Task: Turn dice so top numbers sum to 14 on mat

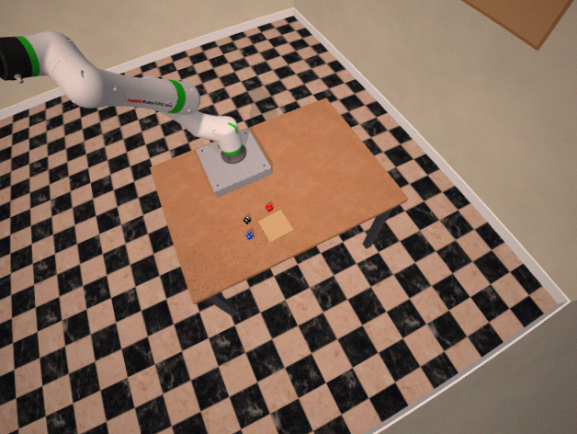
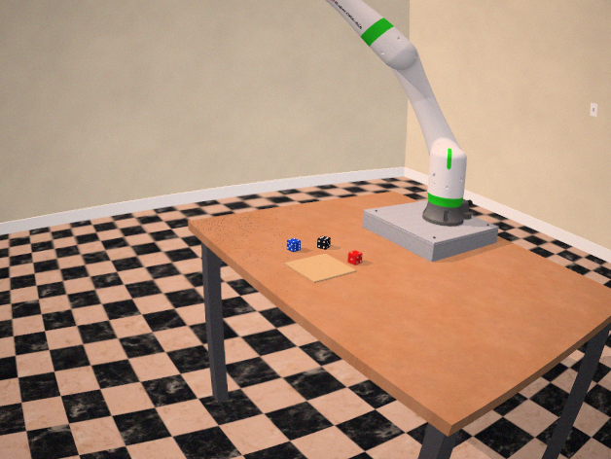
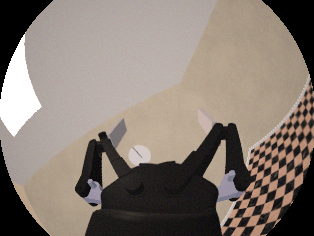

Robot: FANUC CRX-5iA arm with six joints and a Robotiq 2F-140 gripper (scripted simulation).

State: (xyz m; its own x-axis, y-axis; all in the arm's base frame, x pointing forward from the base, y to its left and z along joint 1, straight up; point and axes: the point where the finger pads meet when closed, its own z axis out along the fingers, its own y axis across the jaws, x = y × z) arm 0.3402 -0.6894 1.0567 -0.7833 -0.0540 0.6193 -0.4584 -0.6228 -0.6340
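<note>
Right now the blue die is 160 mm ahead of my hand, 530 mm to the left of it and 1100 mm below it. From my hand the other things lie so: tan mat 180 mm ahead, 670 mm to the left, 1110 mm below; then black die 70 mm ahead, 560 mm to the left, 1100 mm below; then red die 70 mm ahead, 700 mm to the left, 1100 mm below.
</note>
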